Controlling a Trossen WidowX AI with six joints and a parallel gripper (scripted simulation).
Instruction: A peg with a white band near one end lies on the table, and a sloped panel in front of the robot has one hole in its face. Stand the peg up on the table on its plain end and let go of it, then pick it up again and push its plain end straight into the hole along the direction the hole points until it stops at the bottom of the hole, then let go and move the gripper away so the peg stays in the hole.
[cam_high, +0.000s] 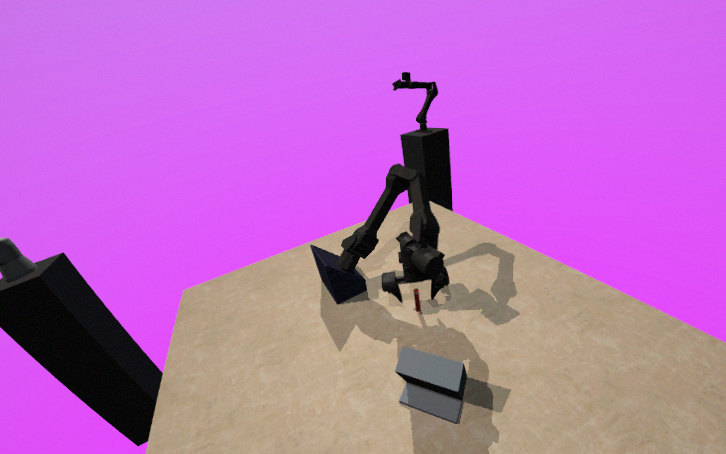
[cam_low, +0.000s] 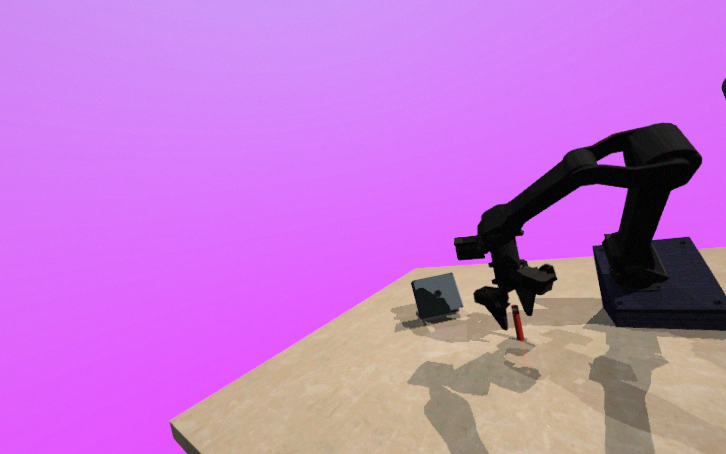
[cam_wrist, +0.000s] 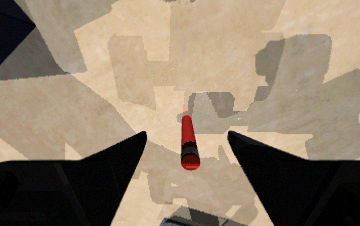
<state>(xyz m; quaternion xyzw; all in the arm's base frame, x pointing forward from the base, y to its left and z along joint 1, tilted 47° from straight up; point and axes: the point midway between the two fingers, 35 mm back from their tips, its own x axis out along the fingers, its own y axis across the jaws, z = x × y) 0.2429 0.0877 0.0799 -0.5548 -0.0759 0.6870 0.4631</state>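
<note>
The grey sloped panel lies 220 mm ahead of my gripper tip, 130 mm to the right of it and 30 mm above it. The rest, counted from my gripper tip: red peg: 20 mm above.
</note>
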